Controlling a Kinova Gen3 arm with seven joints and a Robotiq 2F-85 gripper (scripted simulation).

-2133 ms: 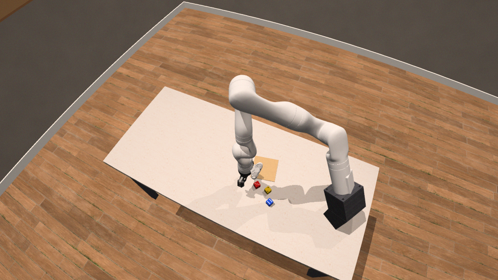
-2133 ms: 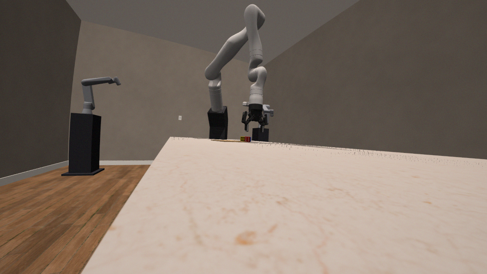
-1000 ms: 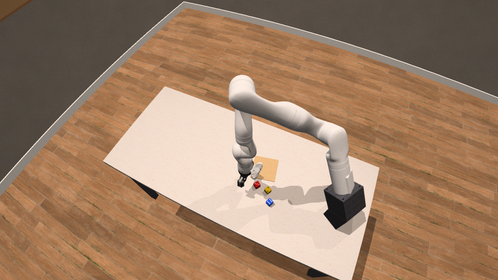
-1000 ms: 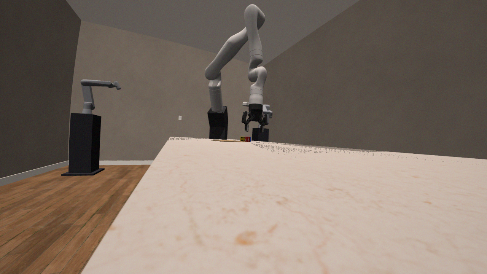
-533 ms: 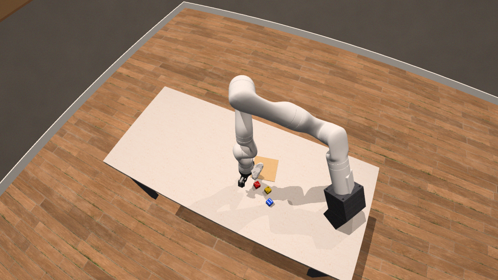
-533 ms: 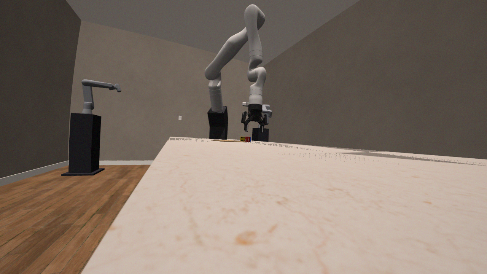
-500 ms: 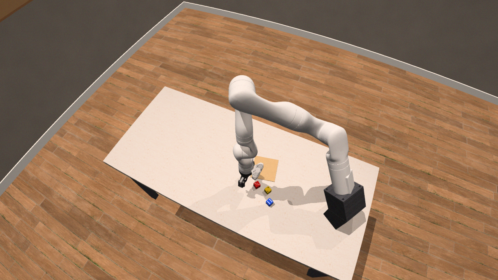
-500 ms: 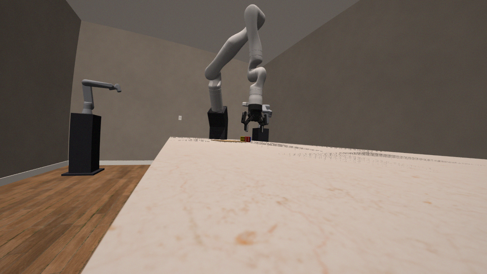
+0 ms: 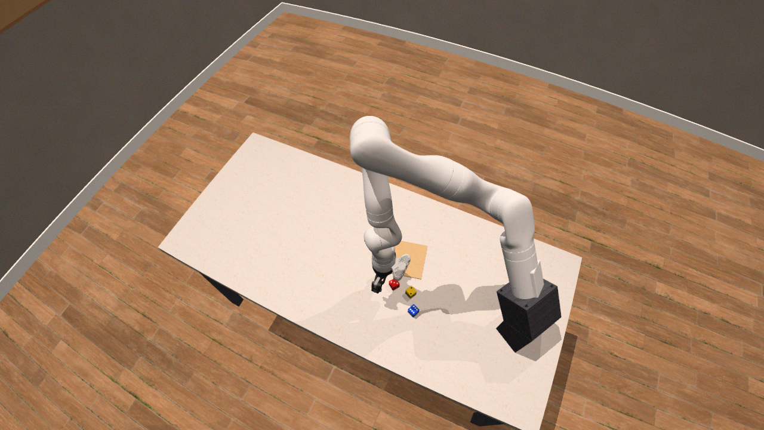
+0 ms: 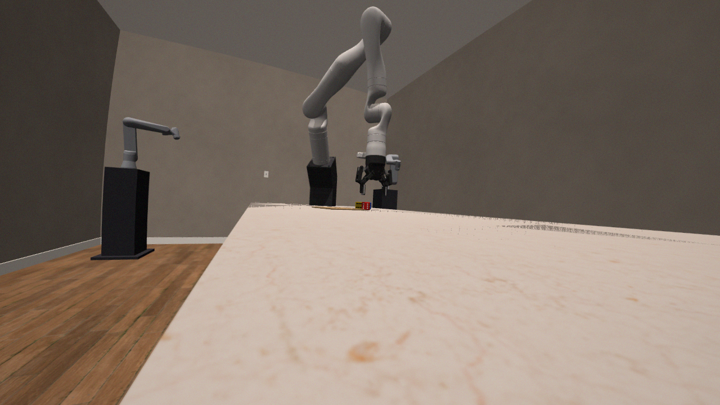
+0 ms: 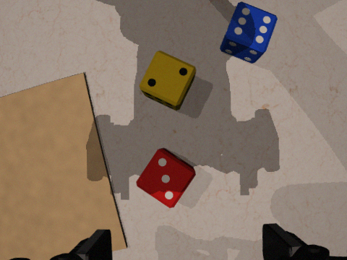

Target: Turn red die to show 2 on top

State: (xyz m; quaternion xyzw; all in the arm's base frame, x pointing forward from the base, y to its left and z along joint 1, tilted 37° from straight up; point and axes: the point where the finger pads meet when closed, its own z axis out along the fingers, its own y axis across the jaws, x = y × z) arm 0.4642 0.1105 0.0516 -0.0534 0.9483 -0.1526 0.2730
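The red die is 3 cm behind my hand, 1 cm to the right of it and 5 cm below it. Also, from my hand: blue die (14 cm behind, 5 cm to the left, 5 cm below); then yellow die (10 cm behind, 1 cm to the right, 5 cm below); then tan mat (3 cm behind, 13 cm to the right, 6 cm below).
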